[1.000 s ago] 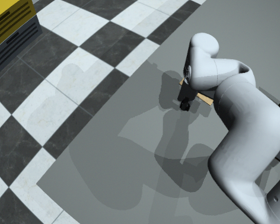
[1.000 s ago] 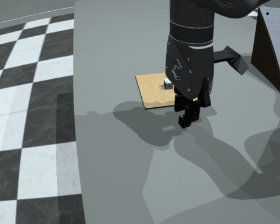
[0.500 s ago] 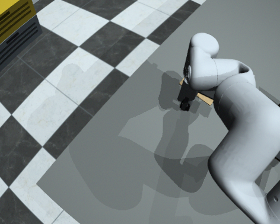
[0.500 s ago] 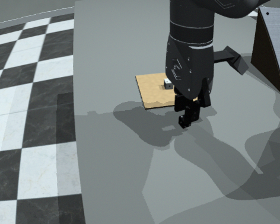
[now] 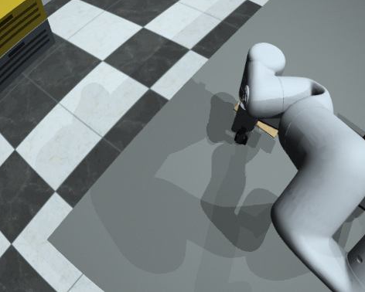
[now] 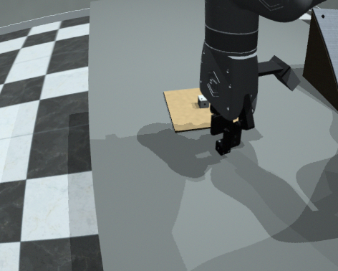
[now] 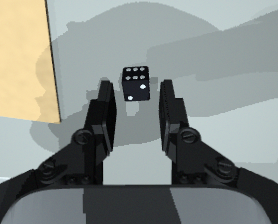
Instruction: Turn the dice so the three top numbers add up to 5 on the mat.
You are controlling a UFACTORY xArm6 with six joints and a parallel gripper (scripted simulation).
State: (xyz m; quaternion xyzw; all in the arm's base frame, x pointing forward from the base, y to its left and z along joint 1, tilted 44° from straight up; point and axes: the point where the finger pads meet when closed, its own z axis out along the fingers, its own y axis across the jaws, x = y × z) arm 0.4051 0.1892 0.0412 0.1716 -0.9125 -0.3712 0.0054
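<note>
My hand is 40 mm above the black die. From my hand the other things lie so: red die: 40 mm behind, 140 mm to the right, 30 mm below; white die: 10 mm ahead, 130 mm to the right, 30 mm below; tan mat: 10 mm ahead, 130 mm to the right, 40 mm below.
</note>
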